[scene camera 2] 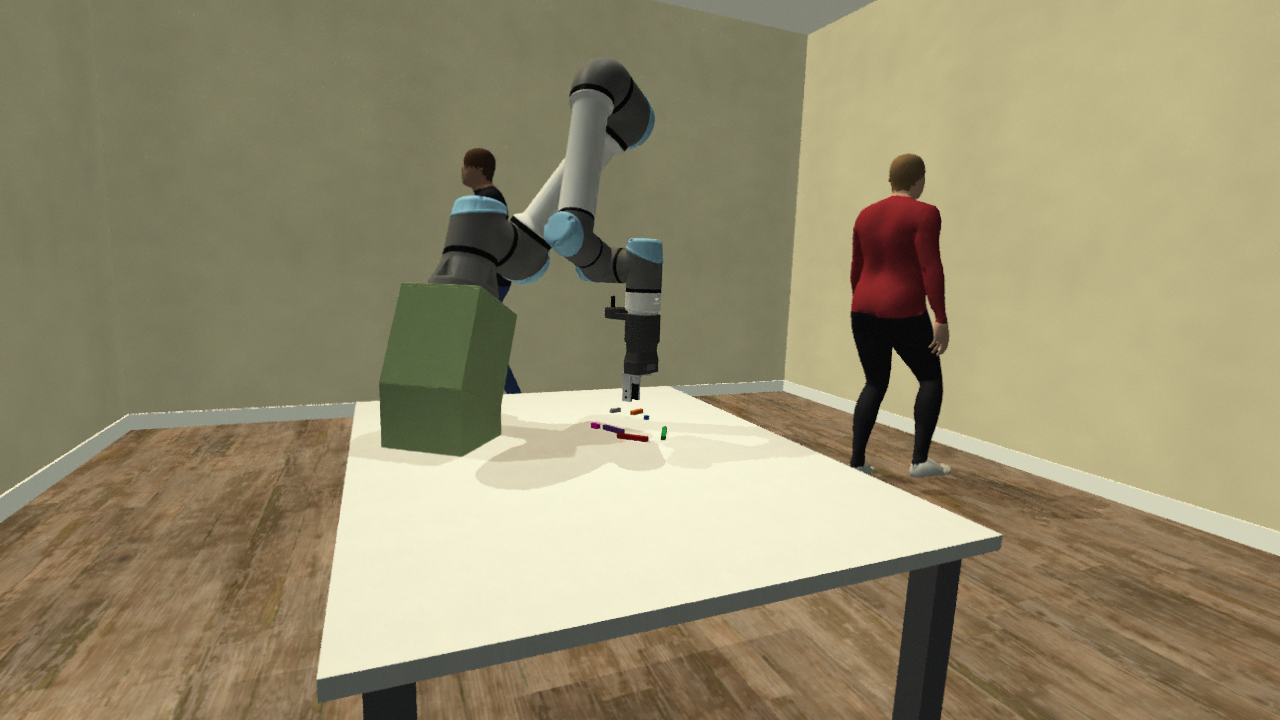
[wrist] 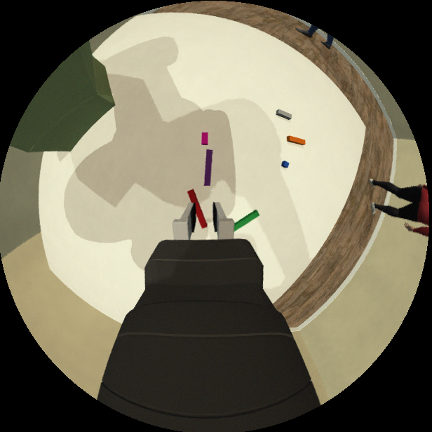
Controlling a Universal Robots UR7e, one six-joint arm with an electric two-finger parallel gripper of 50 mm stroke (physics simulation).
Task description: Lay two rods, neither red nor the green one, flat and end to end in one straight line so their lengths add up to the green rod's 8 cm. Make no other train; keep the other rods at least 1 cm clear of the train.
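Frame: origin at the arm's base, x down, y ahead, z right, level; millimetres.
Seen in the pictures: gripper, fingertip midpoint: (scene camera 2: pixel 631 400); arm's base, origin of the base link: (scene camera 2: pixel 462 299).
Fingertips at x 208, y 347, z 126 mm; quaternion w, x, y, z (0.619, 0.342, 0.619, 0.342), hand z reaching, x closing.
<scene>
Offsets run from my fingertips to a thing's middle. Level surfaces: height alone.
My gripper (scene camera 2: pixel 631 397) (wrist: pixel 204 211) is open and empty above the table. Below it, a red rod {dx +78, dy -2, dz +22 mm} (scene camera 2: pixel 632 437) (wrist: pixel 198 210) lies slanted, partly behind the left finger in the wrist view. A purple rod {dx +78, dy -23, dz -48 mm} (scene camera 2: pixel 613 428) (wrist: pixel 208 167) and a short magenta rod {dx +78, dy -55, dz -87 mm} (scene camera 2: pixel 595 425) (wrist: pixel 204 138) lie flat, roughly in line, with a small gap between their ends. The green rod {dx +78, dy +79, dz +6 mm} (scene camera 2: pixel 664 432) (wrist: pixel 246 220) lies slanted right of the fingers in the wrist view, its near end by the right finger. A grey rod {dx +78, dy +36, dz -225 mm} (scene camera 2: pixel 614 410) (wrist: pixel 283 114) and an orange rod {dx +78, dy +84, dz -196 mm} (scene camera 2: pixel 636 411) (wrist: pixel 296 140) lie apart.
A small blue block {dx +78, dy +89, dz -137 mm} (scene camera 2: pixel 646 417) (wrist: pixel 285 164) lies near the orange rod. The green arm pedestal (scene camera 2: pixel 438 367) (wrist: pixel 62 105) stands on the white table {dx +83 mm} (scene camera 2: pixel 626 537) (wrist: pixel 310 90). A person in red (scene camera 2: pixel 897 259) stands right of the table; another is partly hidden behind the arm.
</scene>
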